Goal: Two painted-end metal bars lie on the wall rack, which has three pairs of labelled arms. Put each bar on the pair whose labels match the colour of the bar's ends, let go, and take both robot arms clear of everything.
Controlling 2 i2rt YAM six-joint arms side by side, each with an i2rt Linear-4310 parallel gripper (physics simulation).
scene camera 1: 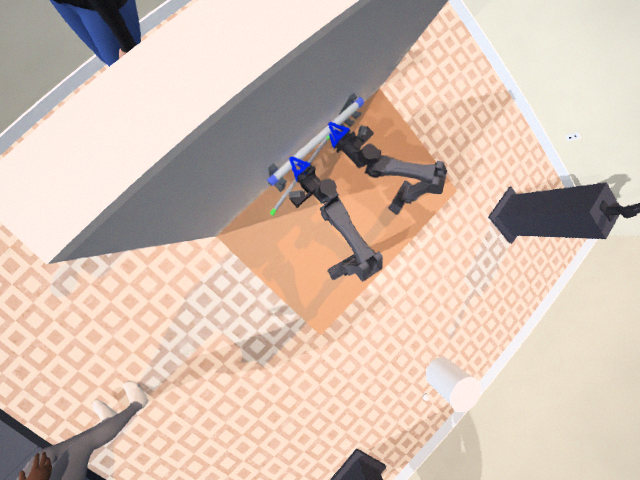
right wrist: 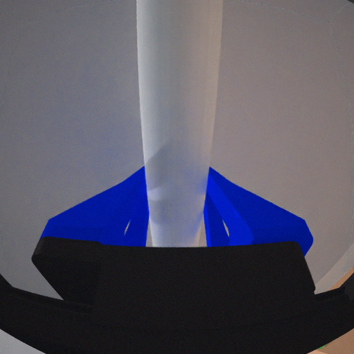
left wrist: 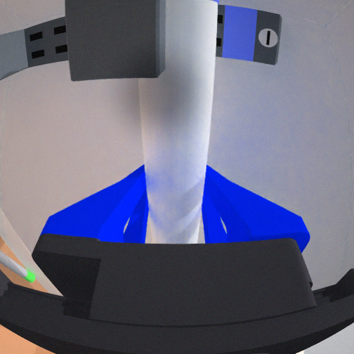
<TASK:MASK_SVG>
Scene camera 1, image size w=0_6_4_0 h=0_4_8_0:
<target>blue-ended white bar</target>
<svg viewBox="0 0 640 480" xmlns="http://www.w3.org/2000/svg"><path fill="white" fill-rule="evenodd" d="M290 160L267 179L271 186L274 186L293 168ZM329 126L326 126L293 157L302 160L332 133ZM364 100L359 97L332 122L341 125L364 104Z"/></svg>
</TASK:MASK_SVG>
